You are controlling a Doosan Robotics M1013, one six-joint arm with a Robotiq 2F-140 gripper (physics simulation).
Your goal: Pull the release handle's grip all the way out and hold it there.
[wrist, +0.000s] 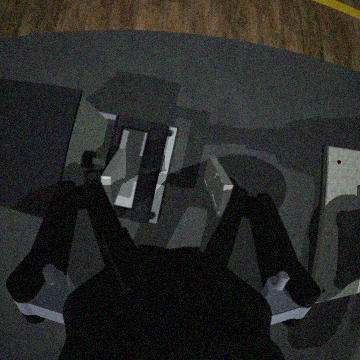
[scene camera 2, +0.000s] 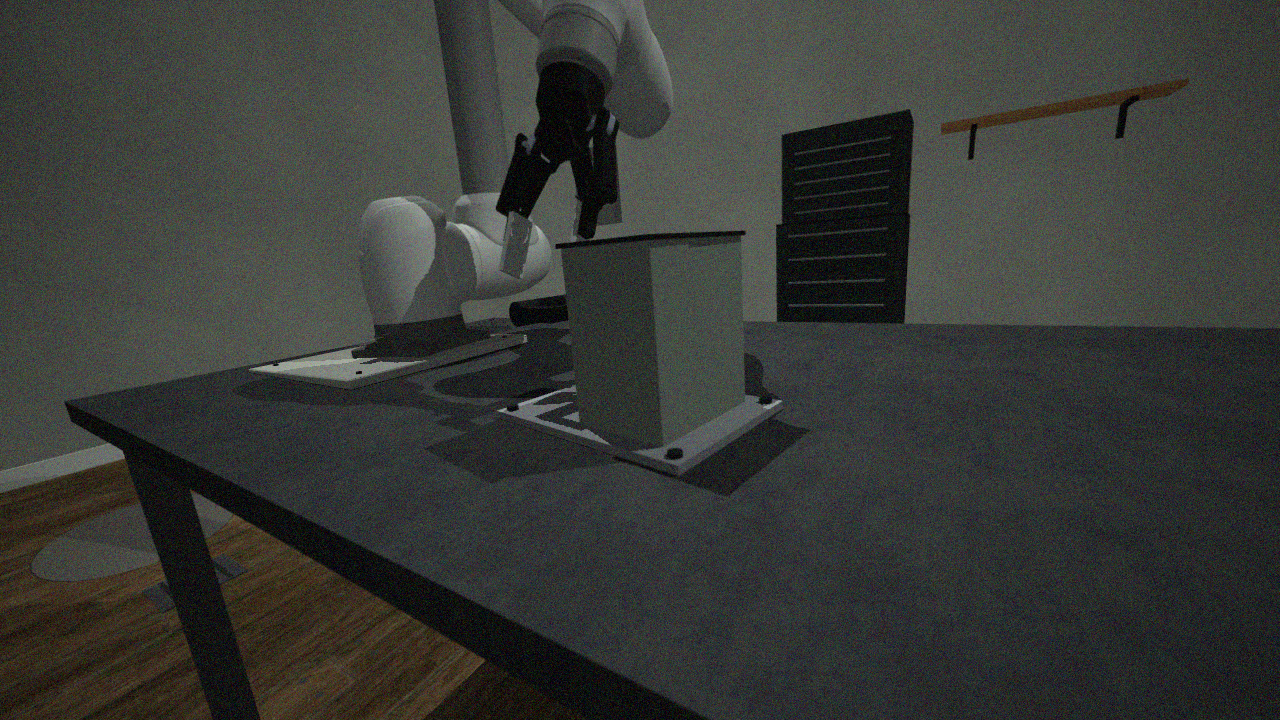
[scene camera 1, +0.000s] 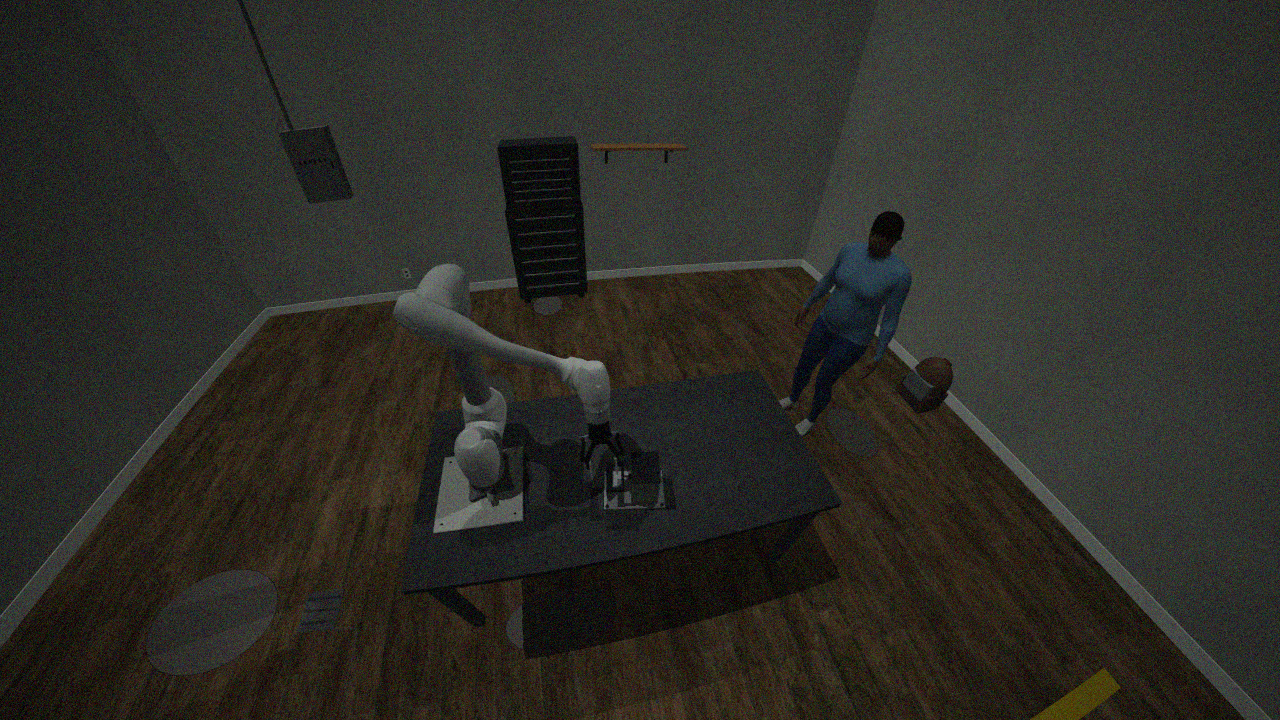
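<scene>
The release handle's grip, a dark bar (wrist: 152,160) (scene camera 2: 537,311), stands out from the face of a grey-green box (scene camera 2: 698,340) (wrist: 89,130) with a dark lid. The box stands on a pale baseplate (scene camera 2: 726,430) (wrist: 158,195) on the table. How far out the grip stands is hard to tell in the dim light. My gripper (scene camera 1: 603,454) (scene camera 2: 547,246) (wrist: 165,164) is open and empty, pointing down above the grip. In the wrist view the bar lies between the fingertips but below them; the left fingertip overlaps the gap between bar and box.
The arm's white mounting plate (scene camera 1: 452,514) (wrist: 332,175) is on the dark table (scene camera 1: 716,429), to the left of the box in scene camera 1. A person in blue (scene camera 1: 859,295) stands beyond the table's right end. A dark drawer cabinet (scene camera 1: 546,219) (scene camera 2: 845,223) stands by the back wall.
</scene>
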